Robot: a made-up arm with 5 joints.
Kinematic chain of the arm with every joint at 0, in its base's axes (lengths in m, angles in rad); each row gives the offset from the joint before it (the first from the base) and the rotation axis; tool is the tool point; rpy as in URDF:
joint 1: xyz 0.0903 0 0.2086 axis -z
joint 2: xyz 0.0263 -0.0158 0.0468 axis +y
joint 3: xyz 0.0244 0 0.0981 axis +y
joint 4: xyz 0.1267 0 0.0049 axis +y
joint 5: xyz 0.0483 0.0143 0 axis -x
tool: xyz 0 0 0 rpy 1.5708 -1.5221 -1.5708
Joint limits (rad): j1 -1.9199..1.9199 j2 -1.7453..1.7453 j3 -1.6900..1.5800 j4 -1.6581..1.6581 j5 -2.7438..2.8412
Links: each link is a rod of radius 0.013 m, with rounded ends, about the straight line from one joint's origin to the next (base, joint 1, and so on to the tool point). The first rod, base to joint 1, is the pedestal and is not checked.
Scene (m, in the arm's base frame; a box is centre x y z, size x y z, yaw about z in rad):
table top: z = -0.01
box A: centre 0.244 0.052 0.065 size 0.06 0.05 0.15 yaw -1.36
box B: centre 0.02 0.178 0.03 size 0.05 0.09 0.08 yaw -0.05
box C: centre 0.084 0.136 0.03 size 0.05 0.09 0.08 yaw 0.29
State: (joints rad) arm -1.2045 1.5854 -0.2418 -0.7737 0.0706
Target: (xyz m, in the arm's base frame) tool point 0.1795 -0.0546 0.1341
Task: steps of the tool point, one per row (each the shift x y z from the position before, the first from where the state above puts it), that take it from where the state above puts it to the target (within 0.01 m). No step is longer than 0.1 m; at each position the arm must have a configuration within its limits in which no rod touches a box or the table.
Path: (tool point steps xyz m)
1: 0.0657 0.0047 0.0498
2: 0.0607 -0.0274 0.0567
3: 0.0409 -0.0532 0.0596
4: 0.0115 -0.0662 0.0587
5: -0.0200 -0.0635 0.0540
6: -0.0110 -0.0343 -0.0399
7: -0.0253 -0.0275 -0.0384
8: -0.0361 -0.0162 -0.0345
9: -0.0422 -0.0021 -0.0285
10: -0.0426 0.0129 -0.0205
11: 0.0089 0.0045 -0.0133
12: 0.0063 0.0073 -0.0157
13: 0.0025 0.0100 -0.0173
14: -0.0024 0.0121 -0.0178

